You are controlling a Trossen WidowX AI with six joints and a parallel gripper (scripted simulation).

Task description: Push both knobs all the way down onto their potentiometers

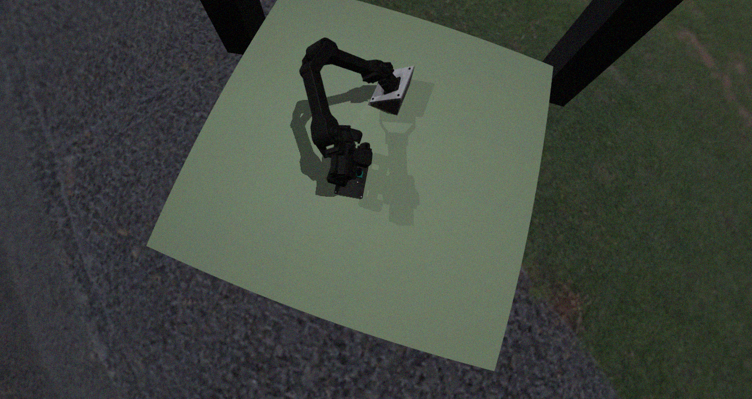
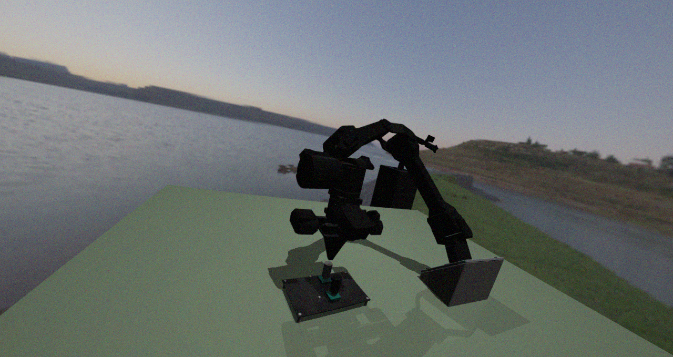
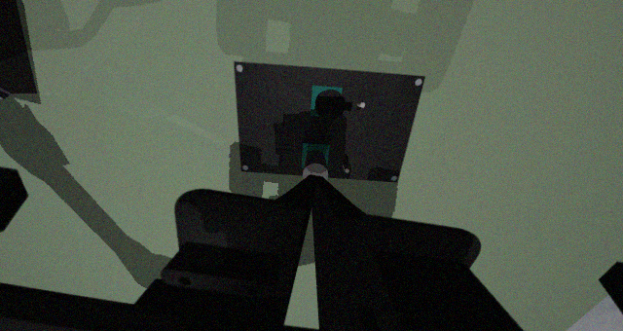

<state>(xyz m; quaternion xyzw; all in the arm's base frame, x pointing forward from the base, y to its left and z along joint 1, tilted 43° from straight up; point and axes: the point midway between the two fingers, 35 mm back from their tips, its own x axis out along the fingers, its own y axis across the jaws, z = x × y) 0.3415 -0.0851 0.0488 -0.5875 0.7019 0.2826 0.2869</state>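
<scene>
Now: gripper tip 3 cm above the pale knob.
</scene>
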